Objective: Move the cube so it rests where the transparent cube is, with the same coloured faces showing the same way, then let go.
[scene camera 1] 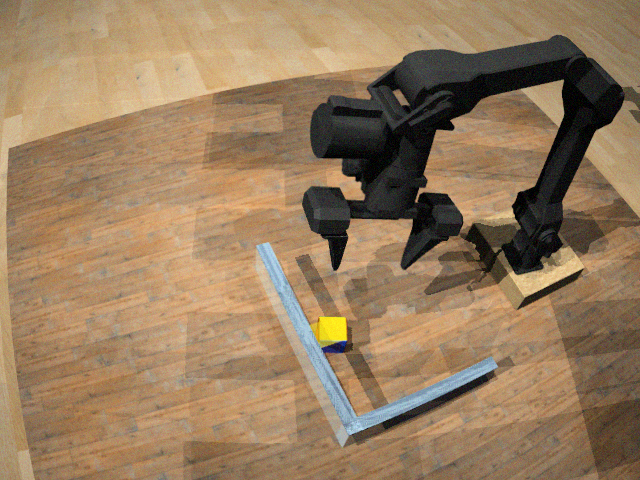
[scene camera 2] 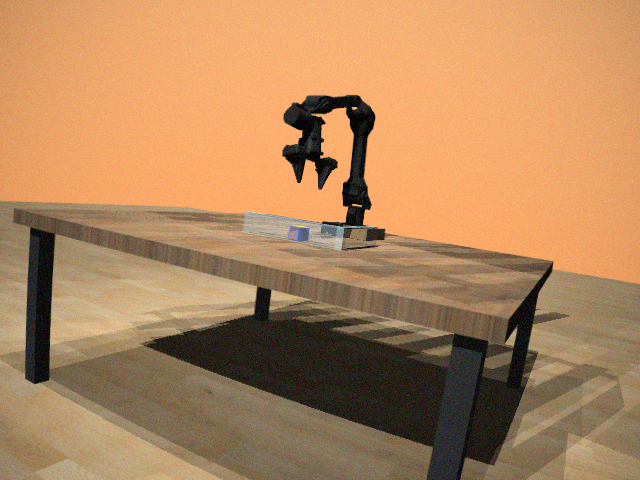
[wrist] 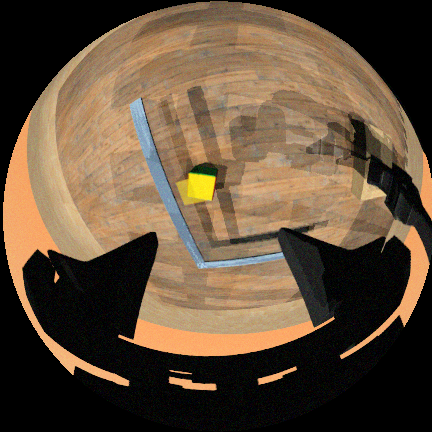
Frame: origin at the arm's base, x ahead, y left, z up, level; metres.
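Seen in the pictures: gripper, fingertip midpoint: (scene camera 1: 369, 268) (scene camera 2: 309, 186) (wrist: 218, 236); arm's base at its link origin: (scene camera 1: 522, 257) (scene camera 2: 354, 225) (wrist: 374, 170).
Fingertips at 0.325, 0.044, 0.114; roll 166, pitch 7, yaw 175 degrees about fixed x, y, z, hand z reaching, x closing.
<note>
Pixels of each thing's top centre, then the offset from my fingertips to it, as dx, dy, dz. Level surfaces: height alone.
- transparent cube at its top centre: (scene camera 1: 324, 333) (wrist: 191, 190) +0.049, +0.018, -0.115
- clear-sided barrier with pale blue top edges, top centre: (wrist: 247, 185) (scene camera 1: 377, 307) (scene camera 2: 312, 219) -0.029, +0.004, -0.095
- table at its surface level: dz -0.155
The solid cube (scene camera 1: 332, 329) (scene camera 2: 301, 233) (wrist: 202, 186) rests on the table with its yellow face up. A blue side shows below the yellow in scene camera 1, and a dark green side and a thin red edge show in the wrist view. The transparent cube (scene camera 1: 314, 330) (wrist: 183, 192), also yellow on top, overlaps the solid cube on the side toward the long wall; most of it is hidden. My gripper (scene camera 1: 369, 269) (scene camera 2: 310, 186) (wrist: 218, 236) is open and empty, with fingertips pointing down, well above the table and apart from the cube.
A clear-sided barrier with pale blue top edges (scene camera 1: 305, 330) (wrist: 167, 200) forms an L; its long wall runs close beside the cubes. Its short wall (scene camera 1: 429, 395) (wrist: 245, 262) extends toward the arm's base side. The arm's wooden base block (scene camera 1: 547, 281) (scene camera 2: 366, 234) stands on the table (scene camera 1: 129, 258) (scene camera 2: 180, 242).
</note>
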